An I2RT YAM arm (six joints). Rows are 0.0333 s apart.
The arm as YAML. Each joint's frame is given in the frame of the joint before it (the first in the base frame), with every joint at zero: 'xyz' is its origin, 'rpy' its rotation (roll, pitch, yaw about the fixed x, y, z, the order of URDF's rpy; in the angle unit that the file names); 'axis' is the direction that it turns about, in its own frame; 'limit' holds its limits. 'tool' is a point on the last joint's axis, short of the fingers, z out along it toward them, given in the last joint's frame.
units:
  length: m
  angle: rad
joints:
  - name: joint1
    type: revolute
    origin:
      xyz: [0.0, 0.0, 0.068]
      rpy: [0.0, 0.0, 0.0]
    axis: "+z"
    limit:
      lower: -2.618
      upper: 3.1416
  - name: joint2
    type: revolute
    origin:
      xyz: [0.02, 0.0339, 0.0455]
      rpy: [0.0, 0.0, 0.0]
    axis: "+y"
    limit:
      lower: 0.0
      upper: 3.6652
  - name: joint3
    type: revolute
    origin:
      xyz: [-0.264, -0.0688, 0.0]
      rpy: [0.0, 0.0, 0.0]
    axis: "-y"
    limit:
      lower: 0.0
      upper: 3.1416
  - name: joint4
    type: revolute
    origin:
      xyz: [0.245, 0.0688, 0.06]
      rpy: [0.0, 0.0, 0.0]
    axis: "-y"
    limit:
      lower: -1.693
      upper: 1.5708
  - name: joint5
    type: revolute
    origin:
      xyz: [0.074, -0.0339, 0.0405]
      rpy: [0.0, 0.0, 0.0]
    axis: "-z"
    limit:
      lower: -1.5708
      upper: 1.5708
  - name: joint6
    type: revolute
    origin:
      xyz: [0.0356, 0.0, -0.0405]
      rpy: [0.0, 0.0, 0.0]
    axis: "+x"
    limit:
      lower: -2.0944
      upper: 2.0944
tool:
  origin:
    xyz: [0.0, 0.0, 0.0]
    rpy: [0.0, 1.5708, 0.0]
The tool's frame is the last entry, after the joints.
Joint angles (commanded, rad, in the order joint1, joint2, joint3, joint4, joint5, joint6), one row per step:
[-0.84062 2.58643 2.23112 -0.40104 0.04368 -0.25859]
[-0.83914 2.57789 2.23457 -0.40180 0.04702 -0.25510]
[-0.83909 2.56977 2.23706 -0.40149 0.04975 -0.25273]
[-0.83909 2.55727 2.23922 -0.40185 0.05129 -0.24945]
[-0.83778 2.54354 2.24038 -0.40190 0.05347 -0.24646]
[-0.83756 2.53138 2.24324 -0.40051 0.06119 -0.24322]
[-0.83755 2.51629 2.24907 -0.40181 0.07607 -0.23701]
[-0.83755 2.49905 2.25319 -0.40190 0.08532 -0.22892]
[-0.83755 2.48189 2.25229 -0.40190 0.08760 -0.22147]
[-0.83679 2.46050 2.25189 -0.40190 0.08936 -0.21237]
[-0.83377 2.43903 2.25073 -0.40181 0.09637 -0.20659]
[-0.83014 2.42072 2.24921 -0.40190 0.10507 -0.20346]
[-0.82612 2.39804 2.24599 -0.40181 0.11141 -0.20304]
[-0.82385 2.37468 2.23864 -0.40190 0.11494 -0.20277]
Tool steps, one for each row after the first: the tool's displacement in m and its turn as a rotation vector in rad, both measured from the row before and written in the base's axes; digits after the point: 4 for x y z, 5 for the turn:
[0.0005 0.0005 0.0058 -0.00830 -0.00780 -0.00334]
[-0.0001 0.0000 0.0054 -0.00827 -0.00730 -0.00356]
[-0.0003 0.0003 0.0076 -0.00981 -0.01072 -0.00333]
[0.0000 0.0010 0.0080 -0.01059 -0.01065 -0.00229]
[-0.0004 0.0003 0.0078 -0.01399 -0.00927 -0.00778]
[-0.0009 0.0002 0.0102 -0.01792 -0.01006 -0.01546]
[-0.0010 0.0007 0.0109 -0.01581 -0.01521 -0.01225]
[-0.0012 0.0012 0.0091 -0.00948 -0.01473 -0.00626]
[-0.0013 0.0019 0.0116 -0.01194 -0.01931 -0.00595]
[-0.0006 0.0029 0.0113 -0.01499 -0.01463 -0.00602]
[-0.0003 0.0030 0.0094 -0.01405 -0.00985 -0.00535]
[-0.0007 0.0038 0.0112 -0.01649 -0.01102 -0.00156]
[-0.0017 0.0035 0.0100 -0.01280 -0.00965 -0.00089]

